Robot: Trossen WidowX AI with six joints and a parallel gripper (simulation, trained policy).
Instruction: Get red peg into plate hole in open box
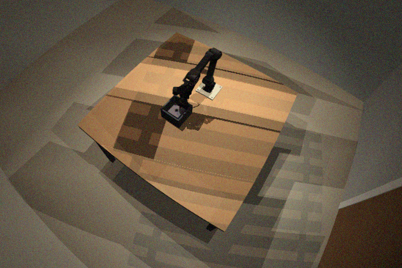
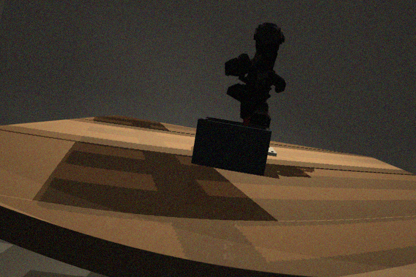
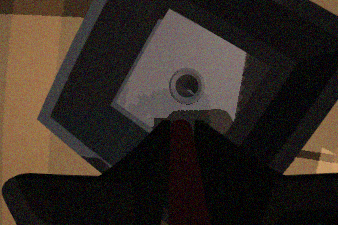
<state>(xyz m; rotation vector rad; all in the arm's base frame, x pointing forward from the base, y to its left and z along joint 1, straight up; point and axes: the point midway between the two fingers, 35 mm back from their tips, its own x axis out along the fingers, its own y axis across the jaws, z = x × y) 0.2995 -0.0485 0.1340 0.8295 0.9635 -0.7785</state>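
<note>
My gripper tip is 2 cm below the red peg, 1 cm to the right of it and 1 cm past it. From my gripper tip the other things lie so: dark box 9 cm below, 2 cm to the right, 2 cm ahead; then grey plate 7 cm below, 2 cm to the right, 2 cm ahead.
</note>
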